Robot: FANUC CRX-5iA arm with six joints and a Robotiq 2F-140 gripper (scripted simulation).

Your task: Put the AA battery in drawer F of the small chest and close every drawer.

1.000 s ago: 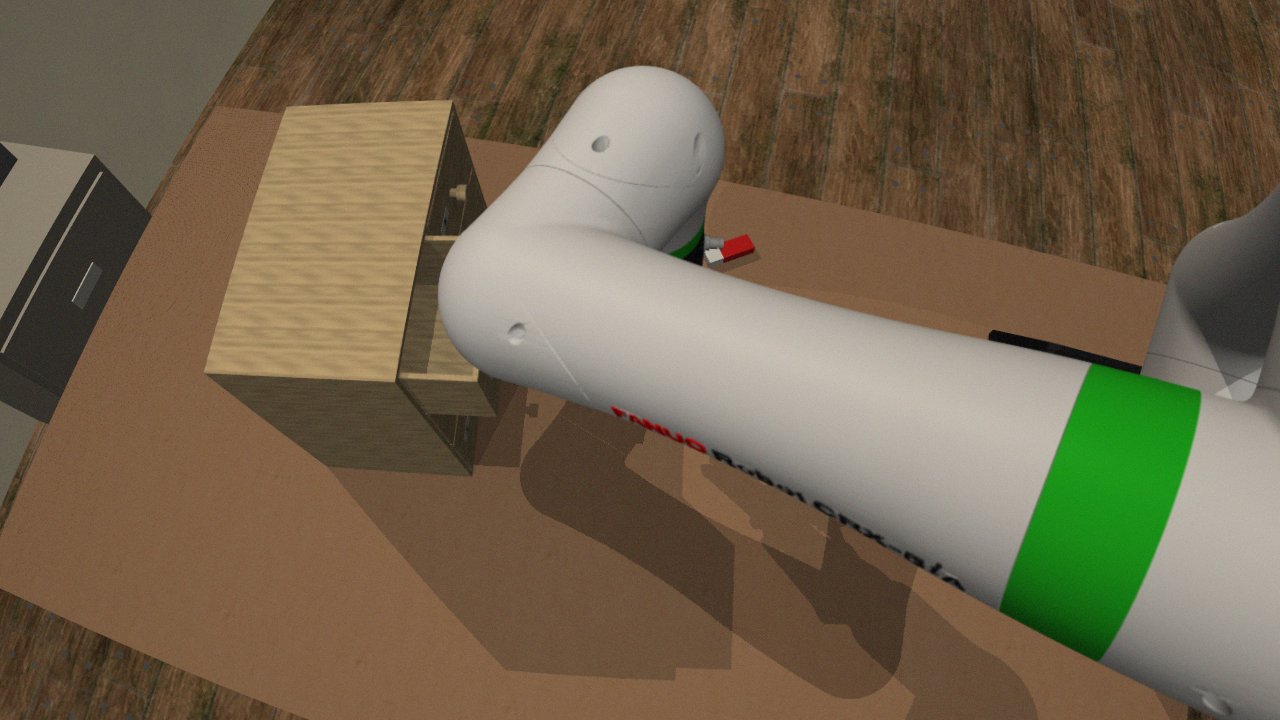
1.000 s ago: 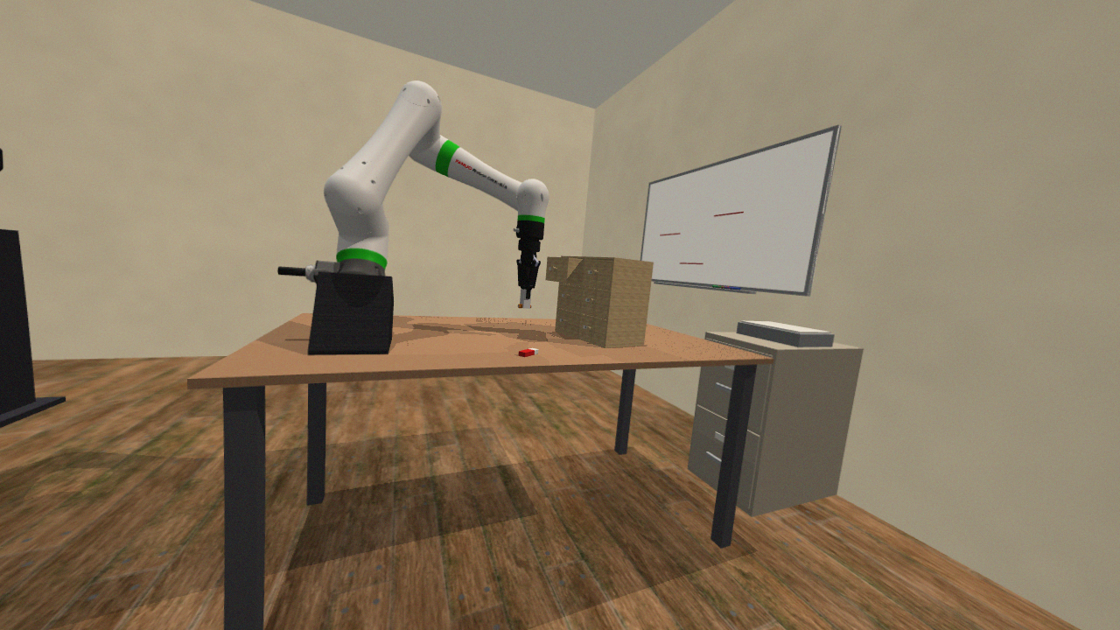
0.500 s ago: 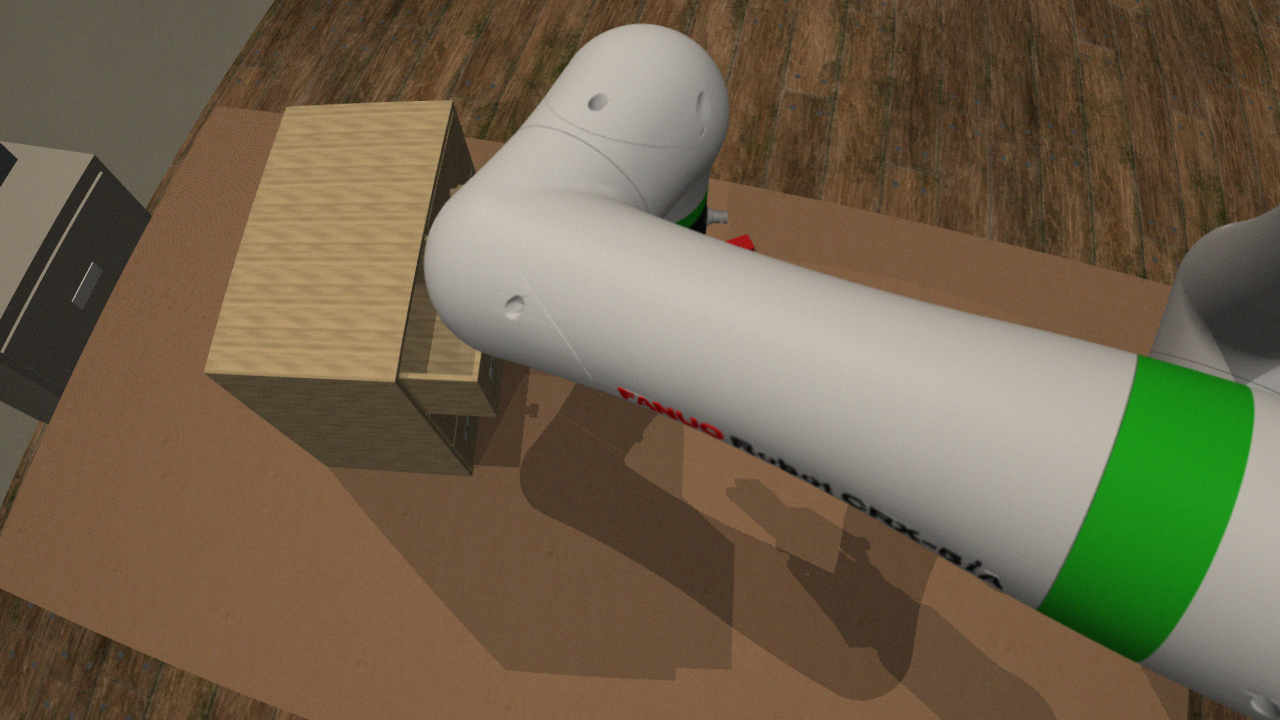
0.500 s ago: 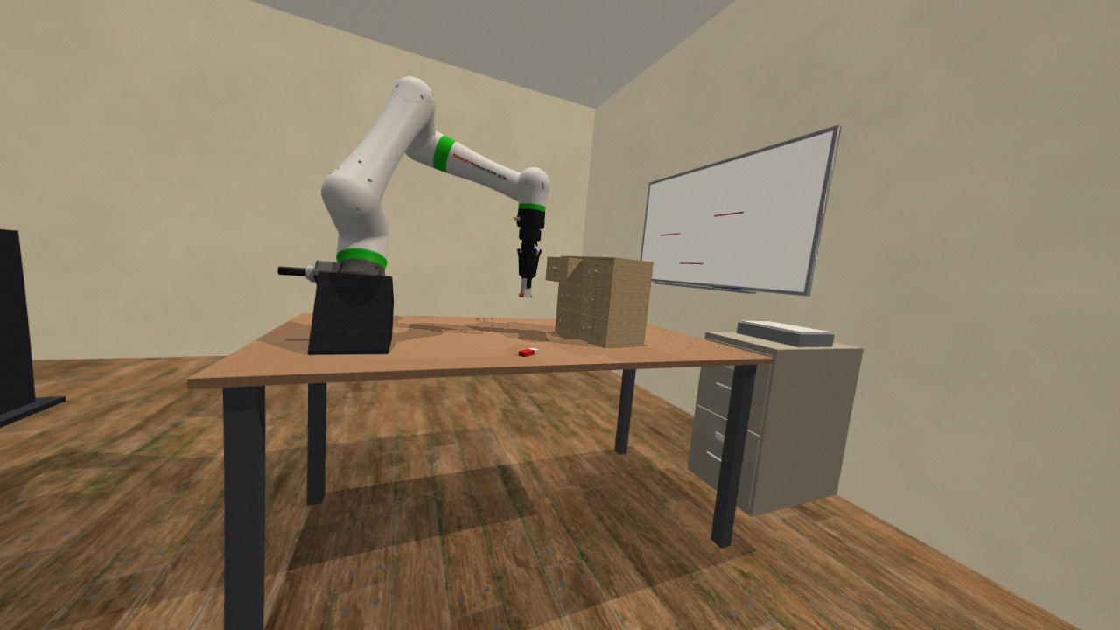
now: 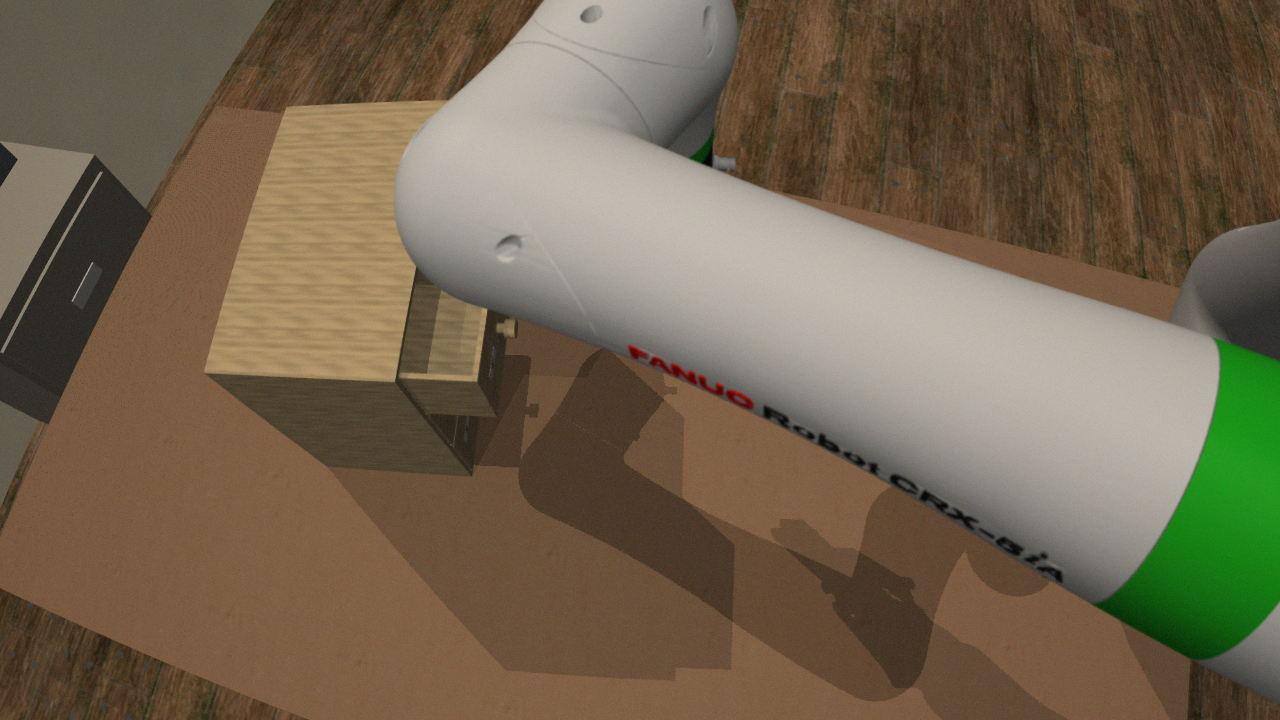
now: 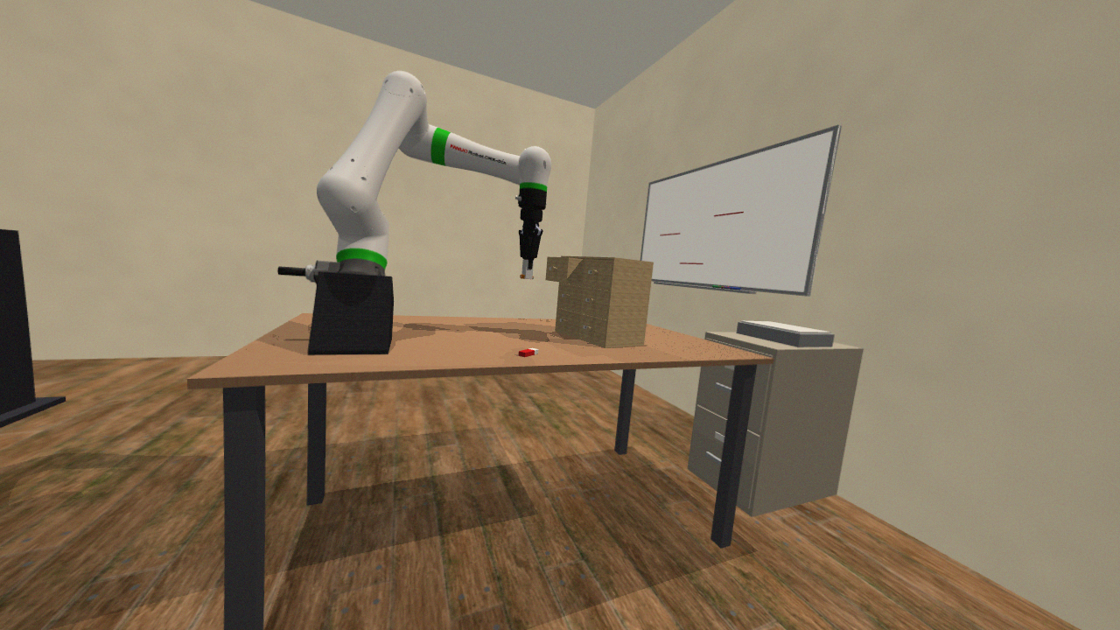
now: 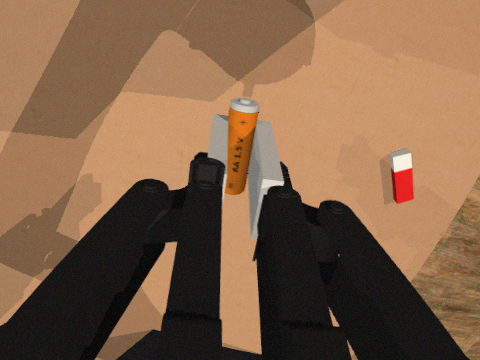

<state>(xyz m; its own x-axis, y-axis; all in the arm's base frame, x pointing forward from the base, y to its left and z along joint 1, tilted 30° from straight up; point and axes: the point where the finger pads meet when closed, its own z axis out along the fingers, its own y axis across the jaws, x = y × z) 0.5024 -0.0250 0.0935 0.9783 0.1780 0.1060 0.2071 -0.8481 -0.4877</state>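
Now: the drawer 210 mm ahead of my hand, 70 mm to the left of it and 10 mm below it. The rest, counted from my hand: eraser: 50 mm behind, 230 mm to the right, 240 mm below; then orange AA battery: 30 mm below.
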